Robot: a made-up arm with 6 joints.
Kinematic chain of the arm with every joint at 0, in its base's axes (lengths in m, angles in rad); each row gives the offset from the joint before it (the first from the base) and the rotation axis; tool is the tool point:
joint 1: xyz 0 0 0.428 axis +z
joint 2: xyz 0 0 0 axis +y
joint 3: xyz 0 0 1.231 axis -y
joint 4: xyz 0 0 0 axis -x
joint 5: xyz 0.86 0 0 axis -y
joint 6: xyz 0 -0.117 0 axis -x
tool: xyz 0 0 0
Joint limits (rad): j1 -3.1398..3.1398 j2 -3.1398..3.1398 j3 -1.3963..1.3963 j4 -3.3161..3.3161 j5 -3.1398..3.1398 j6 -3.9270..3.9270
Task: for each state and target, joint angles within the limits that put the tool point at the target. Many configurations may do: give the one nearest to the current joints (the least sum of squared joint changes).
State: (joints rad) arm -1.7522 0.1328 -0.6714 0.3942 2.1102 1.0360
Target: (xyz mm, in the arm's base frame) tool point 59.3 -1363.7 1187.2
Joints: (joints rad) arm -1.4516 0.4783 0.0167 0.4898 2.1102 1.0360
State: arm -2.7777 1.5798 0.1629 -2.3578 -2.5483 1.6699
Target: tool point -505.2 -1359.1 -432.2
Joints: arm -1.9873 1.5906 0.3629 -2.4197 -2.5483 1.6699
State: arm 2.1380 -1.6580 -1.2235 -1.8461 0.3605 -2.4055
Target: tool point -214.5 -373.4 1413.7
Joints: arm 1.1913 -1.1667 -0.4330 -2.1184 0.3605 -2.4055
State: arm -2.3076 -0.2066 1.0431 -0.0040 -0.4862 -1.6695
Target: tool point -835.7 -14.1 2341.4
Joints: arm -2.9853 0.3431 1.3963 0.1178 -0.4862 -1.6695
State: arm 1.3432 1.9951 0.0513 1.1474 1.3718 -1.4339
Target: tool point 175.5 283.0 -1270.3
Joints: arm 1.1726 2.4600 0.2263 1.1099 1.3718 -1.4339
